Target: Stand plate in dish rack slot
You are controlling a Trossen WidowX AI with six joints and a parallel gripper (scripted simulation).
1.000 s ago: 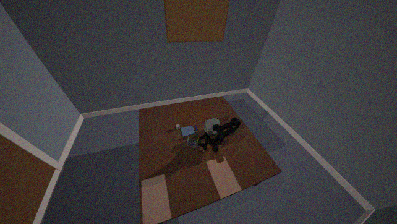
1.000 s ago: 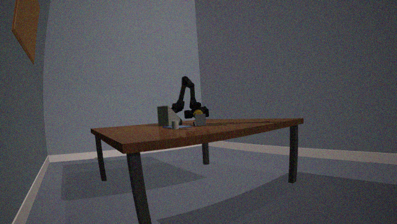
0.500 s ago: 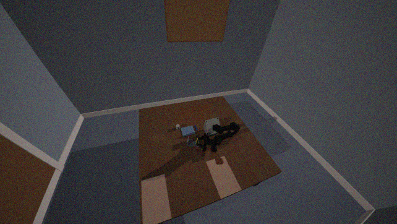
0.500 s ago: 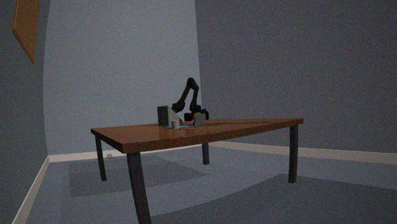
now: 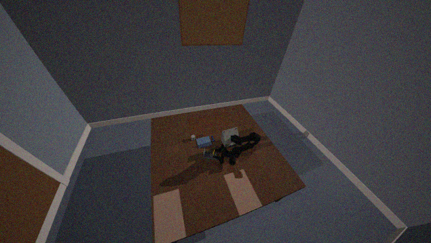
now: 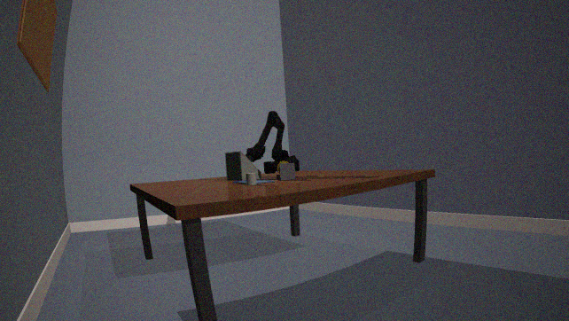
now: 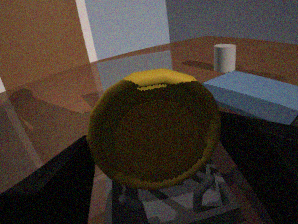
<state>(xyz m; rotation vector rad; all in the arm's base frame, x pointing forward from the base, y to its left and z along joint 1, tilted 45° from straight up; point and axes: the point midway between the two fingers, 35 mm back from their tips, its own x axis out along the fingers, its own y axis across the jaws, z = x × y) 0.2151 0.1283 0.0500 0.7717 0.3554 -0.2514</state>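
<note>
My gripper tip is now 1 cm past the yellow plate. Round my gripper tip: blue mat (19 cm to the right, 5 cm below, 5 cm ahead); grey dish rack (3 cm below, 2 cm ahead, 1 cm to the right); blue utensil (21 cm to the right, 5 cm below, 5 cm behind).
</note>
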